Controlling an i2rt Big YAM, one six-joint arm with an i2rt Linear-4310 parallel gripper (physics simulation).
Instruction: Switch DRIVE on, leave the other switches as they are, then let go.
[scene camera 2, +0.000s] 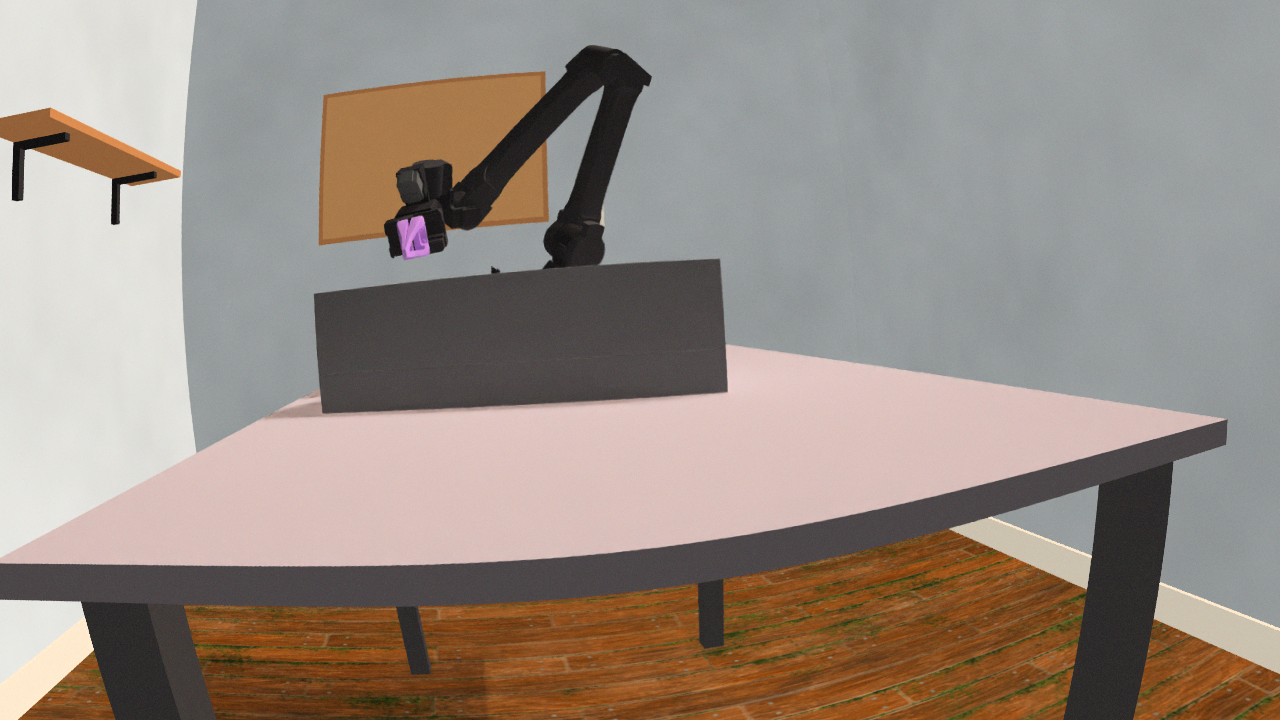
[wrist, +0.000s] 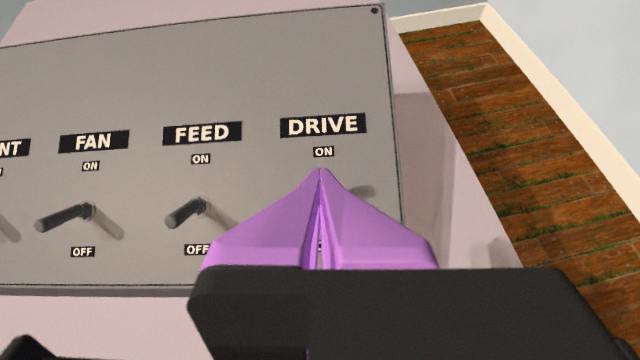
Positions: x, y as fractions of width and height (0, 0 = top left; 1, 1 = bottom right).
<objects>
gripper: scene camera 2 0.32, 0.35; wrist 0.50, 0.50
</objects>
